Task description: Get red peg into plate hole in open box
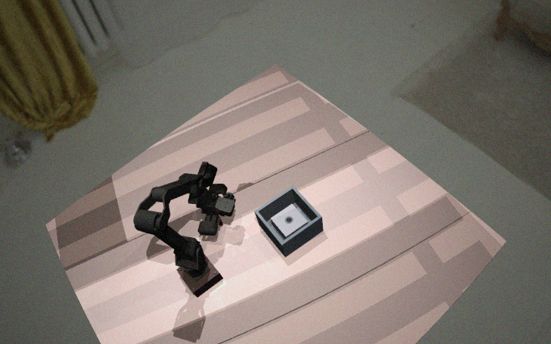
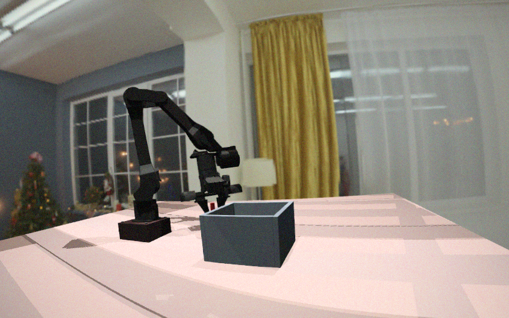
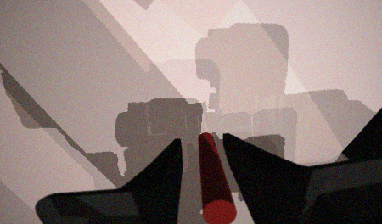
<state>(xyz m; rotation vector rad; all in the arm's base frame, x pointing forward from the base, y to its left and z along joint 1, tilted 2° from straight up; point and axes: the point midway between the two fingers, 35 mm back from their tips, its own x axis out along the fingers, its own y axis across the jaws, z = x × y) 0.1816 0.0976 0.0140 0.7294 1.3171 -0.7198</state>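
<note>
Now: gripper tip 10 mm to the right of the red peg, 10 mm below it and 10 mm past it. The rest, counted from my gripper tip: blue-grey box (190 mm to the right, 150 mm ahead); white plate (190 mm to the right, 150 mm ahead, 20 mm above).
</note>
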